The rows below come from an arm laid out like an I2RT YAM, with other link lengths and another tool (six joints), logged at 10 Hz.
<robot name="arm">
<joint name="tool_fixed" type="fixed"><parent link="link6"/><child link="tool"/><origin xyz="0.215 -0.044 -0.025" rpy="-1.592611 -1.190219 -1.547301"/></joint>
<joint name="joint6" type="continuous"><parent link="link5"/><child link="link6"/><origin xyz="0.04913 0 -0.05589" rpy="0 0 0"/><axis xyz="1 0 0"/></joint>
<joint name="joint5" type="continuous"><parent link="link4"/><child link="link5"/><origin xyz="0.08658 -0.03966 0.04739" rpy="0 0 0"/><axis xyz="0 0 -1"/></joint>
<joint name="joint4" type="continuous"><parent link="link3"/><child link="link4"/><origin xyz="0.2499 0.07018 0.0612" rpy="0 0 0"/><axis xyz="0 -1 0"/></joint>
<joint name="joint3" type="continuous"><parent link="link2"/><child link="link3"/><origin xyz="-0.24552 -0.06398 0" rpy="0 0 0"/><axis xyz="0 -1 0"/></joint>
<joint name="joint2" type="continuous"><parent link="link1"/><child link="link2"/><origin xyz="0.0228 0.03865 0.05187" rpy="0 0 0"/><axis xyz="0 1 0"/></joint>
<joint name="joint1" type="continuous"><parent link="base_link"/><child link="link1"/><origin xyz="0 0 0.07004" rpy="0 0 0"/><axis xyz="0 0 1"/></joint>
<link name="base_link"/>
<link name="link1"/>
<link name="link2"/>
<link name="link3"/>
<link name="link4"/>
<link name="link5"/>
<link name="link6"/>
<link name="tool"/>
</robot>
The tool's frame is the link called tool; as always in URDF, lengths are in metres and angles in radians. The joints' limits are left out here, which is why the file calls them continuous.
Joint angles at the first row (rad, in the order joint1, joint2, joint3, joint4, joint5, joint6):
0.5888, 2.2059, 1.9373, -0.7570, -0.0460, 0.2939
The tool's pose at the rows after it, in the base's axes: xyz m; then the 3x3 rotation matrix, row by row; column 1 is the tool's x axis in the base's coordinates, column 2 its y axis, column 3 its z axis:
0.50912, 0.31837, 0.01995; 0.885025, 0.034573, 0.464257; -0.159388, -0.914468, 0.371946; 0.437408, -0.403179, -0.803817
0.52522, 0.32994, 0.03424; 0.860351, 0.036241, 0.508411; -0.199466, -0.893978, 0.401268; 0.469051, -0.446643, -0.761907
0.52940, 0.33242, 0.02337; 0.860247, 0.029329, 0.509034; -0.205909, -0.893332, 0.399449; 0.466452, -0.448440, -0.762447
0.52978, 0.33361, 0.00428; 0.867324, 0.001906, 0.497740; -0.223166, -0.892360, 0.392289; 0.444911, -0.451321, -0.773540
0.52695, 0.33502, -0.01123; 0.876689, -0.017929, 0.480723; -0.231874, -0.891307, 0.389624; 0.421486, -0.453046, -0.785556
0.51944, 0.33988, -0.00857; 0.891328, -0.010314, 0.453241; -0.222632, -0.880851, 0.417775; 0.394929, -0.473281, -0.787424
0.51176, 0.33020, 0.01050; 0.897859, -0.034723, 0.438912; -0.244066, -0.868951, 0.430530; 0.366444, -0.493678, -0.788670
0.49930, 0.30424, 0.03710; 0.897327, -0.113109, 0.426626; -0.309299, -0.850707, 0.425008; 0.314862, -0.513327, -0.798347
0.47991, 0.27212, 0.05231; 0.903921, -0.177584, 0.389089; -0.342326, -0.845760, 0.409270; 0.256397, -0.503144, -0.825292
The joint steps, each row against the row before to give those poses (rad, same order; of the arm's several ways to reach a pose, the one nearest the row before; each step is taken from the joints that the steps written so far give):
-0.0011, 0.0000, 0.0649, 0.0320, -0.0007, 0.0000
-0.0004, 0.0008, 0.0103, 0.0580, 0.0000, 0.0252
0.0000, 0.0259, -0.0004, 0.0256, 0.0019, 0.0069
-0.0004, 0.0359, -0.0018, 0.0201, -0.0004, 0.0240
0.0004, 0.0271, -0.0004, 0.0077, -0.0069, 0.0176
-0.0046, -0.0096, 0.0014, -0.0183, -0.0416, 0.0000
-0.0210, -0.0496, 0.0004, -0.0569, -0.0312, 0.0152
-0.0412, -0.0770, 0.0000, -0.0988, -0.0260, 0.0466
-0.0488, -0.0623, 0.0000, -0.1186, -0.0316, 0.0076

